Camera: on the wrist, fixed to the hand. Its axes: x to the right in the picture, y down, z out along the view.
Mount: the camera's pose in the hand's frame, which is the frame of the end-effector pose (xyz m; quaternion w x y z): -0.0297 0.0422 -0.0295 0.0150 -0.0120 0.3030 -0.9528
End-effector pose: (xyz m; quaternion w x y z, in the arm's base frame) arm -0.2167 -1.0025 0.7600 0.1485 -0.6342 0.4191 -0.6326
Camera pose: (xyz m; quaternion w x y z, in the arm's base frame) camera -0.2540 -0.9966 0.7141 0.7351 0.2189 0.5454 0.3381
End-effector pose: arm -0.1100 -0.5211 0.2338 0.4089 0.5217 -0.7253 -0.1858
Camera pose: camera -0.1087 -0.4732 0.2689 0.0551 0.7503 0.6123 -0.2430
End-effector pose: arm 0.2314 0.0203 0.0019 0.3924 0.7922 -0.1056 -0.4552
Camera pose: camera 0.2464 0.0231 0.0593 0.3863 -0.2457 -0.8776 0.1419
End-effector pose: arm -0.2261 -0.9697 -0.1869 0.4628 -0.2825 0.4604 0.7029
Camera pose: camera -0.2532 -1.0143 -0.1585 0.5338 -0.6614 -0.1305 -0.5105
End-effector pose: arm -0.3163 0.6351 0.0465 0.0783 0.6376 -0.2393 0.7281
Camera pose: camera -0.3551 0.6172 0.0052 0.7750 0.0160 0.6189 0.1266
